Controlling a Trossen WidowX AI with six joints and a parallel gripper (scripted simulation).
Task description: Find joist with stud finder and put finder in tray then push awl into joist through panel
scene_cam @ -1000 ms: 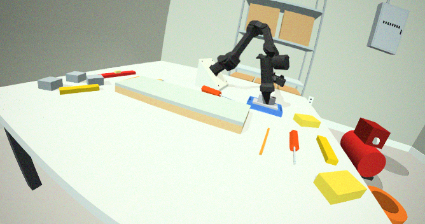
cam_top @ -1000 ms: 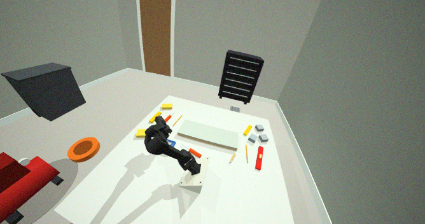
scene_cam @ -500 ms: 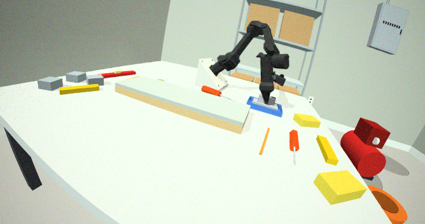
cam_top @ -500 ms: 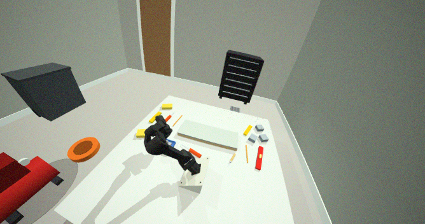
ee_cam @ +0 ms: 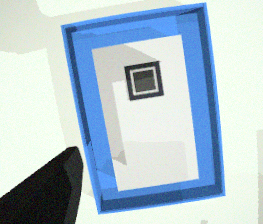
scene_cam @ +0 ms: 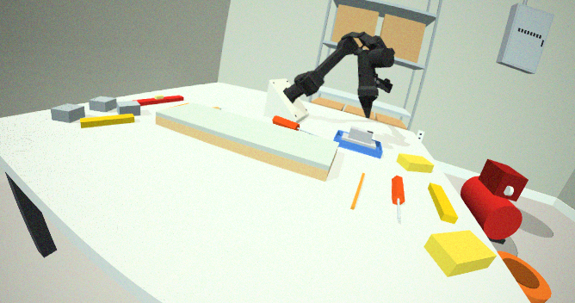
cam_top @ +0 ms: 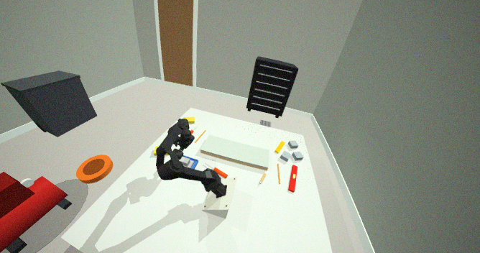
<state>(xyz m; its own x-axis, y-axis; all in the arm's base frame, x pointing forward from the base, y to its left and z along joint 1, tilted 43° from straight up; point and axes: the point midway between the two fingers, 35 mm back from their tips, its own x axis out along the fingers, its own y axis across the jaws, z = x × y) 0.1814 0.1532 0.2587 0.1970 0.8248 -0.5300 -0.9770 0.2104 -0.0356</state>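
The awl is 54 cm to the right of my gripper tip, 11 cm below it and 5 cm behind it. The rest, counted from my gripper tip: stud finder: 7 cm below, 1 cm to the left, 1 cm behind; blue tray: 10 cm below, 1 cm behind; red level: 79 cm to the right, 10 cm below, 1 cm ahead.
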